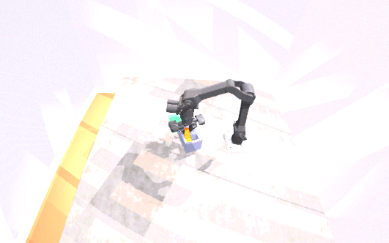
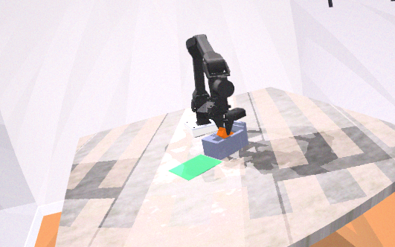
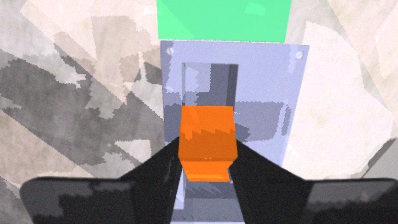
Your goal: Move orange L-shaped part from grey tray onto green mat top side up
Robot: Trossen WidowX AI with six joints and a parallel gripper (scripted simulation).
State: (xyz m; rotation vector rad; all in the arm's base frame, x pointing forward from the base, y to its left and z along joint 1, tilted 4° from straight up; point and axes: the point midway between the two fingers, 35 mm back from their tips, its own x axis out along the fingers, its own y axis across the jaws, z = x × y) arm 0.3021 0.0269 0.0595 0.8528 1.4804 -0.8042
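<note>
The green mat lies 130 mm to the right of my gripper tip, 80 mm below it and 60 mm ahead of it. Round my gripper tip: orange L-shaped part 30 mm below, 30 mm behind, 20 mm to the left.
</note>
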